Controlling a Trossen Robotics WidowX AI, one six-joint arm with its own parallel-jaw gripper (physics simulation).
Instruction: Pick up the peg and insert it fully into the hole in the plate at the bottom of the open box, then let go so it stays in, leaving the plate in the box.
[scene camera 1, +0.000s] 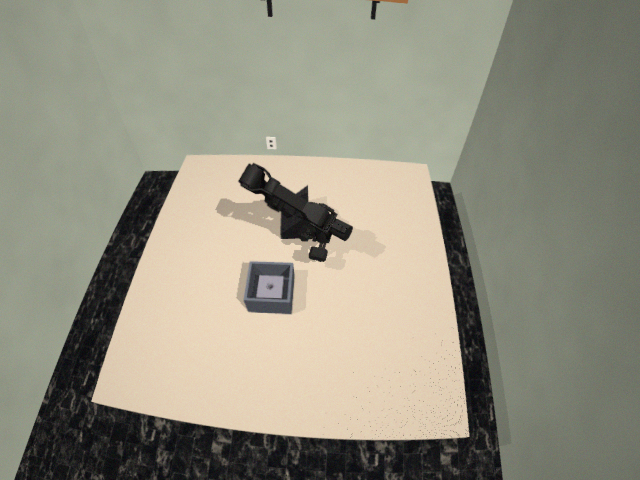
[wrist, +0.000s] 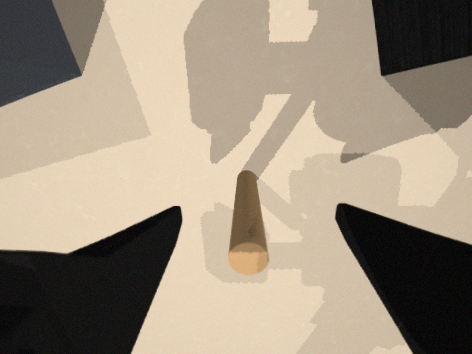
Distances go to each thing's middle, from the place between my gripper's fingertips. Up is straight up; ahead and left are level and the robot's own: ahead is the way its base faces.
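The blue-grey box (scene camera 1: 253, 304) is 180 mm ahead of my hand, 170 mm to the right of it and 10 mm above it. As for the gripper, it's 10 mm short of the tan peg (wrist: 248, 254), and it's also 10 mm to the left of the peg and 10 mm below it.
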